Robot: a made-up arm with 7 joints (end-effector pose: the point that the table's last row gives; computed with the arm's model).
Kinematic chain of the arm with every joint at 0, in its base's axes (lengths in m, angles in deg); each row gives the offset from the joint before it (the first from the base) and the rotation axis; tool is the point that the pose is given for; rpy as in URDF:
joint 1: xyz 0 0 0.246 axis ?
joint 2: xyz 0 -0.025 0.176 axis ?
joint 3: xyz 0 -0.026 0.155 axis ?
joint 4: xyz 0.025 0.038 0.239 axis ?
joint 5: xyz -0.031 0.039 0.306 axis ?
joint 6: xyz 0 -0.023 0.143 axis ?
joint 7: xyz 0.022 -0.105 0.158 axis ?
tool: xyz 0 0 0 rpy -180 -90 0
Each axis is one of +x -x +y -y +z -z.
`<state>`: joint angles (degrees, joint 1 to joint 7).
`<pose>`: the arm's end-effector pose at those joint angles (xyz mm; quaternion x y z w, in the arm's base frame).
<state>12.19 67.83 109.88 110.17 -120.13 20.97 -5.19</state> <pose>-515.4 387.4 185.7 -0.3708 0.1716 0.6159 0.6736</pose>
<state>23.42 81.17 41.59 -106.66 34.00 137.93 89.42</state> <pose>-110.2 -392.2 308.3 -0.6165 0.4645 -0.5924 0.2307</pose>
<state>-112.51 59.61 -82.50 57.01 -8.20 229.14 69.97</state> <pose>-179.7 578.2 670.6 0.1928 0.6673 0.0148 0.7193</pose>
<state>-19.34 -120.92 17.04 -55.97 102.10 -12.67 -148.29</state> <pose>856.8 -325.9 400.7 0.0606 0.5735 0.8141 0.0677</pose>
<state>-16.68 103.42 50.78 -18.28 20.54 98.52 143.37</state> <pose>-792.9 -78.2 166.3 -0.2600 -0.8079 0.2308 0.4759</pose>
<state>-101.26 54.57 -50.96 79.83 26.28 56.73 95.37</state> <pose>-470.2 404.0 981.6 0.4492 0.2923 -0.8361 0.1169</pose>
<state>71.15 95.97 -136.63 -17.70 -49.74 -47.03 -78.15</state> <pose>-432.0 -800.2 388.1 -0.8642 0.3657 -0.0089 0.3456</pose>
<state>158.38 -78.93 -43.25 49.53 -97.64 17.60 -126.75</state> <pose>-806.6 564.6 238.7 -0.4529 0.0446 -0.0451 0.8893</pose>
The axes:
joint 1: +z
joint 2: -y
joint 3: +z
joint 4: +y
joint 5: +z
joint 6: -y
joint 7: +x

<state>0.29 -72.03 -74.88 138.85 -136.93 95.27 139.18</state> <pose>160.1 -292.8 100.3 0.7671 -0.3712 -0.2158 0.4766</pose>
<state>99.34 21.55 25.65 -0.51 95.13 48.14 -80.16</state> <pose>48.8 -239.0 1364.1 0.4587 -0.0855 -0.3572 0.8091</pose>
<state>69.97 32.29 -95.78 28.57 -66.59 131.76 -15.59</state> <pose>-24.4 -319.3 1181.2 0.0627 0.0813 0.6718 0.7336</pose>
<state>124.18 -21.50 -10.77 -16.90 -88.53 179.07 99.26</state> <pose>-100.0 -4.4 1074.6 0.5629 -0.4564 -0.2958 0.6223</pose>
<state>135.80 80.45 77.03 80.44 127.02 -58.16 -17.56</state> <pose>1.7 -733.9 361.3 -0.6800 0.5694 -0.1847 0.4233</pose>
